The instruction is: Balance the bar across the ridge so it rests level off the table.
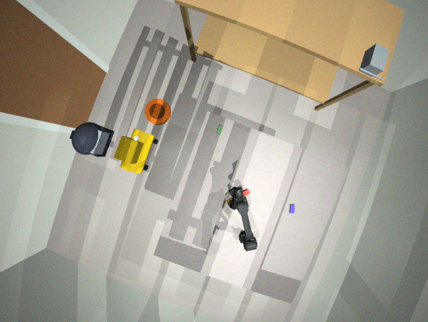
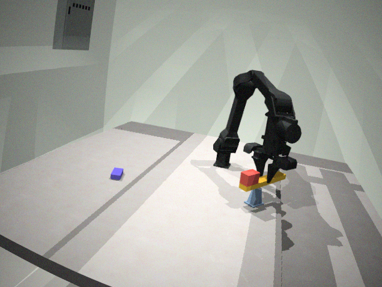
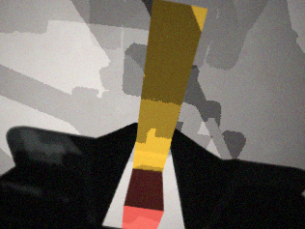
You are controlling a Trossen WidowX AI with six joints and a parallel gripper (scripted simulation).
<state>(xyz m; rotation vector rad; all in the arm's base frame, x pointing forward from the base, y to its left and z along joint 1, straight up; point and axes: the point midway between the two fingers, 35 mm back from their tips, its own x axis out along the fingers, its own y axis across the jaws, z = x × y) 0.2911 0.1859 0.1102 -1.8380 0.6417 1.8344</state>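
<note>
Now: the ridge 2 cm ahead of my gripper tip, 2 cm to the right of it and 2 cm below it. Round my gripper tip: small purple block: 6 cm ahead, 49 cm to the right, 7 cm below; then small green block: 45 cm ahead, 31 cm to the left, 7 cm below.
</note>
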